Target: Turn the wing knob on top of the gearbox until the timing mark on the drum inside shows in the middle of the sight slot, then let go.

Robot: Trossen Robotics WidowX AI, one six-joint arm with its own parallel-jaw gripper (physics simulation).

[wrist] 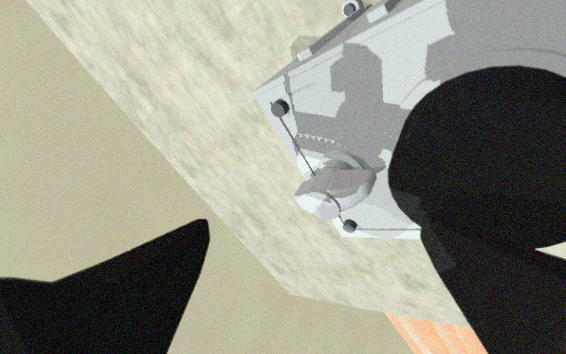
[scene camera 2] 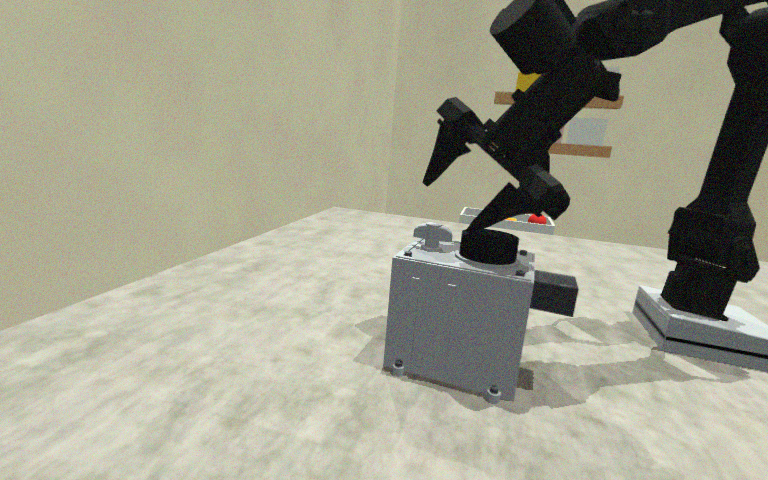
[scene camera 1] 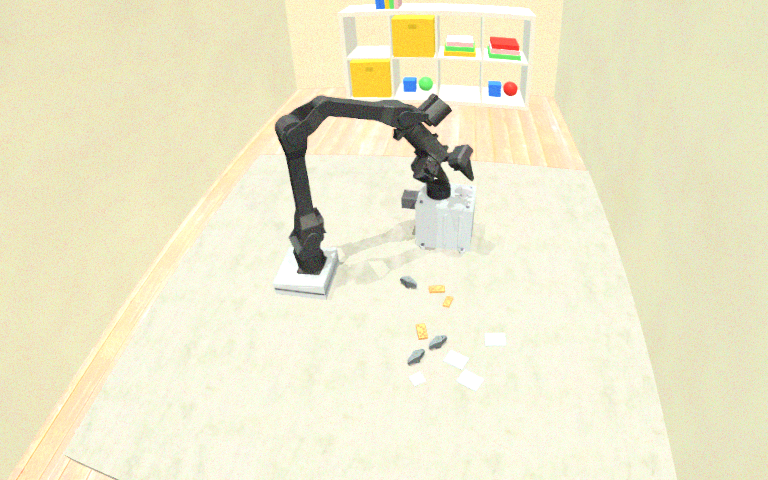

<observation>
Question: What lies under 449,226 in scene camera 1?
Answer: A grey gearbox.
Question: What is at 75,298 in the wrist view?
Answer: My gripper.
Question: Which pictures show my gripper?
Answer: The wrist view, scene camera 2 and scene camera 1: all of them.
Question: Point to a grey gearbox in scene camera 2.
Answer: At 459,315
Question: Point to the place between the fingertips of my gripper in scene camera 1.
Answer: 460,181
</observation>
